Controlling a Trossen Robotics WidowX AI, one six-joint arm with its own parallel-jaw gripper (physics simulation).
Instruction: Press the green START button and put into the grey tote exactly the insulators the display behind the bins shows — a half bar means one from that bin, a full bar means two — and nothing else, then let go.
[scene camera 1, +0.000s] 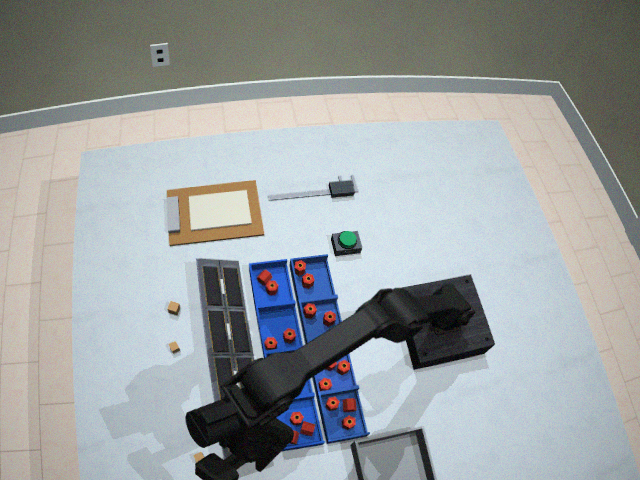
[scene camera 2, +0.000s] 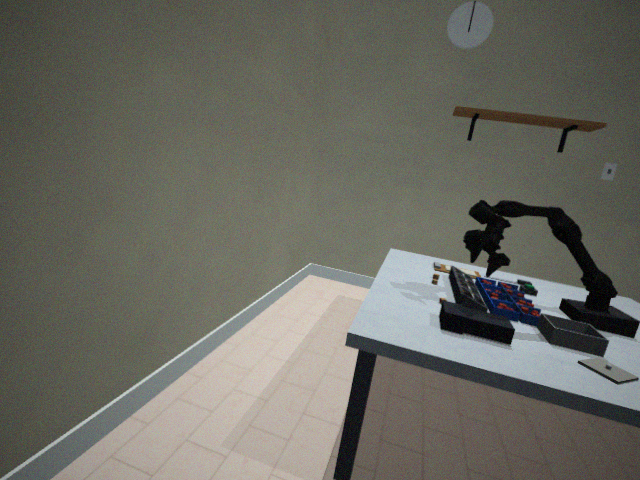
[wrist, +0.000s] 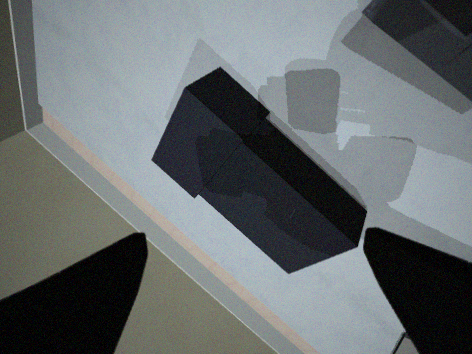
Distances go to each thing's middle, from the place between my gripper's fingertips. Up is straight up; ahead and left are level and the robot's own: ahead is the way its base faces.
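From my hand: grey tote (scene camera 1: 408, 447), 10 mm to the right, 310 mm behind, 140 mm below; dark box (scene camera 2: 453, 317), 120 mm to the left, 10 mm behind, 140 mm below; grey caliper (scene camera 1: 340, 188), 720 mm to the right, 250 mm behind, 160 mm below.
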